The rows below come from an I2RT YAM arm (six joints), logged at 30 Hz.
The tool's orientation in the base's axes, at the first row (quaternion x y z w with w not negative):
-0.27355 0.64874 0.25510 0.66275
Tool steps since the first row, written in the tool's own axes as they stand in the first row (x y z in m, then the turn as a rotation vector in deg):
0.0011 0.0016 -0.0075 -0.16 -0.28 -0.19
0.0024 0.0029 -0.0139 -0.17 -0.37 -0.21
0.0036 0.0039 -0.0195 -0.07 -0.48 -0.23
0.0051 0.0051 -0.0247 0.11 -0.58 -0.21
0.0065 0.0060 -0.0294 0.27 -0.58 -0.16
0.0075 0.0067 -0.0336 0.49 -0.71 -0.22
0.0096 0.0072 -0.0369 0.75 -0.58 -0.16
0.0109 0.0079 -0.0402 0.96 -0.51 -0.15
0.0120 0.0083 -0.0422 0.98 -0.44 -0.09
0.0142 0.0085 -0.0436 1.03 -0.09 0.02
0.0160 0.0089 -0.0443 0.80 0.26 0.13
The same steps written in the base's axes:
-0.0065 -0.0041 -0.0012 0.05 -0.33 0.17
-0.0120 -0.0076 -0.0026 0.10 -0.41 0.18
-0.0166 -0.0108 -0.0039 0.17 -0.50 0.08
-0.0212 -0.0135 -0.0055 0.25 -0.57 -0.09
-0.0252 -0.0162 -0.0069 0.29 -0.53 -0.25
-0.0286 -0.0186 -0.0080 0.35 -0.67 -0.47
-0.0313 -0.0206 -0.0101 0.31 -0.54 -0.73
-0.0341 -0.0224 -0.0115 0.27 -0.49 -0.94
-0.0358 -0.0235 -0.0126 0.27 -0.40 -0.97
-0.0369 -0.0244 -0.0148 0.11 -0.07 -1.03
-0.0376 -0.0246 -0.0167 -0.06 0.26 -0.81

